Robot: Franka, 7 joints.
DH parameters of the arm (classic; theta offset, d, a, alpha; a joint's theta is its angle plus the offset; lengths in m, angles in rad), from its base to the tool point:
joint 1: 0 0.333 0 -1.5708
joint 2: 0 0 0 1.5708
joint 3: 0 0.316 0.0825 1.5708
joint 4: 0 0 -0.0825 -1.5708
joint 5: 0 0.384 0 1.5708
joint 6: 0 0 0.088 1.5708
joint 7: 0 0.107 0 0
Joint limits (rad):
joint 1: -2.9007..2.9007
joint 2: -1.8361..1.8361
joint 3: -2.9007..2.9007
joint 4: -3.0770..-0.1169
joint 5: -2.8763..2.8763
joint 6: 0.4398..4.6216
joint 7: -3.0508..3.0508
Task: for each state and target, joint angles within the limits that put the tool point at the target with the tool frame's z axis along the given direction. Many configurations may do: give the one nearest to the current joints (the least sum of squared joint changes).
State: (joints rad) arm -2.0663 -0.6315 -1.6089 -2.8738 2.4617 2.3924 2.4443
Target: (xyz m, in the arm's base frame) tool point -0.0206 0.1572 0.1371 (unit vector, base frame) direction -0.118 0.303 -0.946
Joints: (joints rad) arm -2.8835 0.2281 -1.2948 -3.0770 2.6965 2.7803 2.4443
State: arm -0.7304 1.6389 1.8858 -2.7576 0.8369 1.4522 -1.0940
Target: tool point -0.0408 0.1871 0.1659 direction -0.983 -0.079 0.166
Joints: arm -0.3875 0.8500 1.0941 -3.0551 0.5058 2.0801 -1.0940
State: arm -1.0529 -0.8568 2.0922 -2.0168 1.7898 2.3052 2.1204
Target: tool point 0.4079 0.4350 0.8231 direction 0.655 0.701 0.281
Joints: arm -1.2101 -0.6305 1.5195 -1.1979 2.1181 2.8794 2.1204
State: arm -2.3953 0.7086 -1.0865 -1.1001 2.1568 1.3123 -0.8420
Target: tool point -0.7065 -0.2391 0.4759 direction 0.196 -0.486 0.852
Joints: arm -2.6373 0.8544 -0.4301 -1.2478 2.8763 1.0111 -0.8420
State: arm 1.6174 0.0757 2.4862 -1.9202 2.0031 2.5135 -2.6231
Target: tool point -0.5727 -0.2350 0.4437 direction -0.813 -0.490 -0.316
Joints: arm 1.3174 -0.3228 2.2105 -1.8418 2.3036 2.8694 -2.6231
